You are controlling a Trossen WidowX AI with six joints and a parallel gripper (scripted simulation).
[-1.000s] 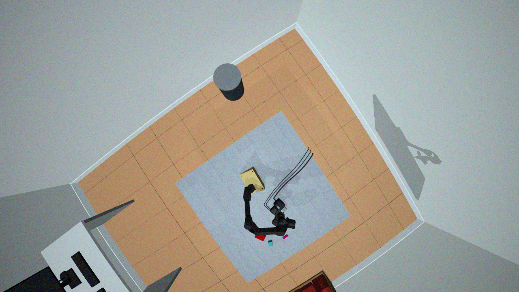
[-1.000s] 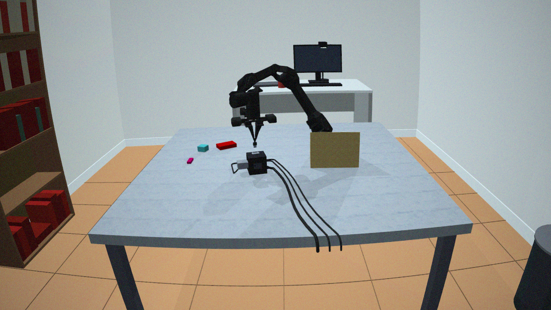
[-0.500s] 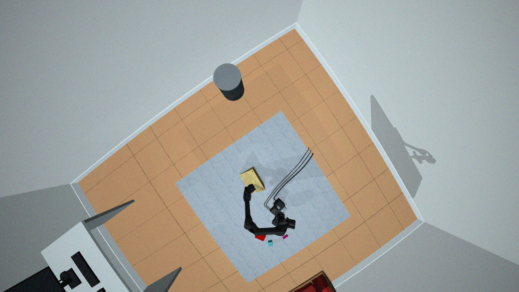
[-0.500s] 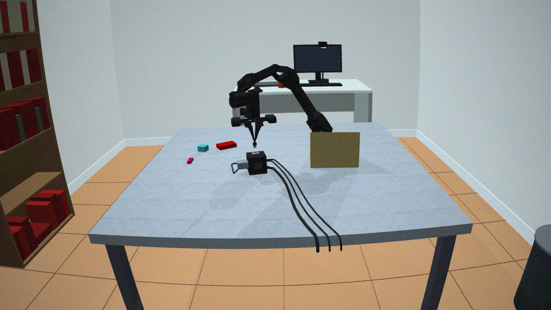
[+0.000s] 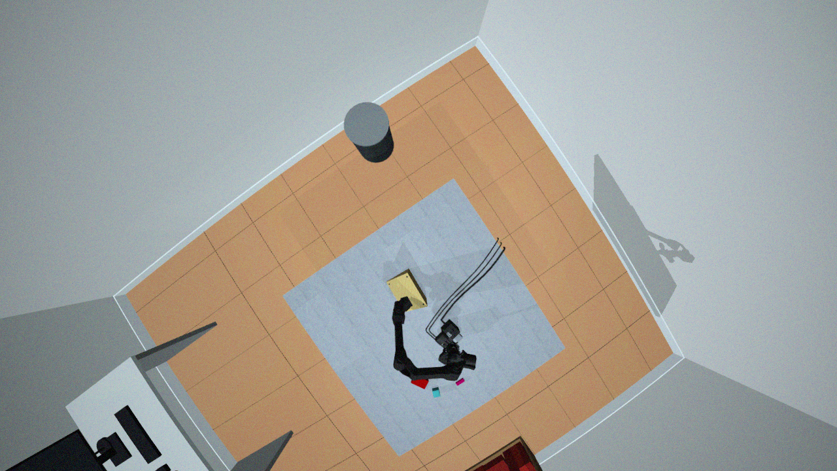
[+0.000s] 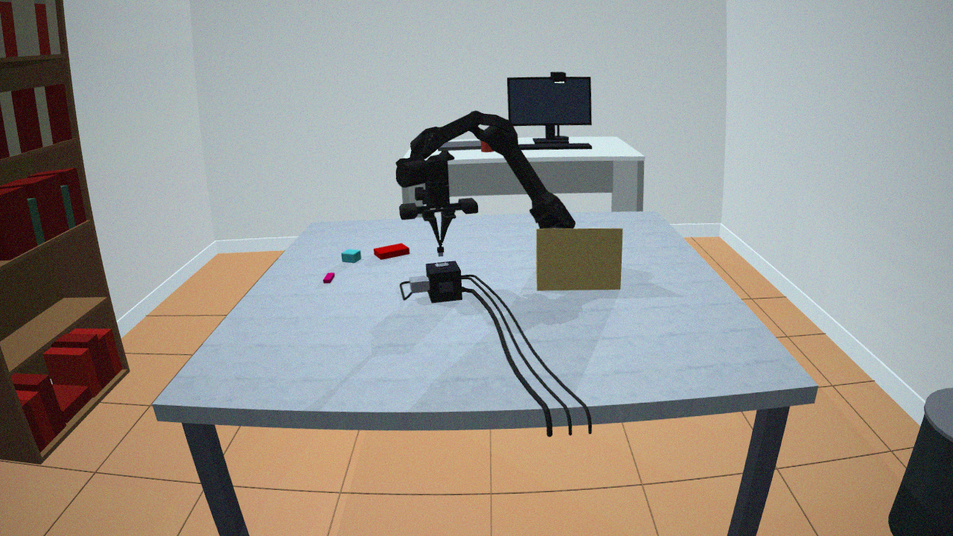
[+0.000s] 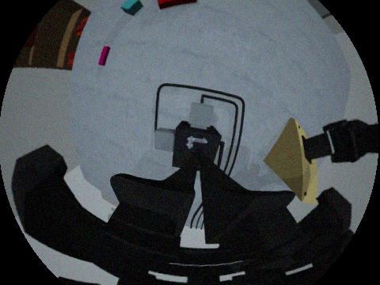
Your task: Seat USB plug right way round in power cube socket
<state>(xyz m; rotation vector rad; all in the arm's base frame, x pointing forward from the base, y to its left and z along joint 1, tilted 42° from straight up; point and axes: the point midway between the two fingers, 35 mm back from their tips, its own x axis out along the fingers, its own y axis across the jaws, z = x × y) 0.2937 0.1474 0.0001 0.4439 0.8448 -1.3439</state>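
Now: gripper tip 20 mm above the USB plug. Round my gripper tip: red block: 310 mm to the right, 200 mm ahead, 120 mm below; then magenta piece: 330 mm ahead, 130 mm below, 90 mm to the right; then cyan cube: 310 mm ahead, 260 mm to the right, 120 mm below.
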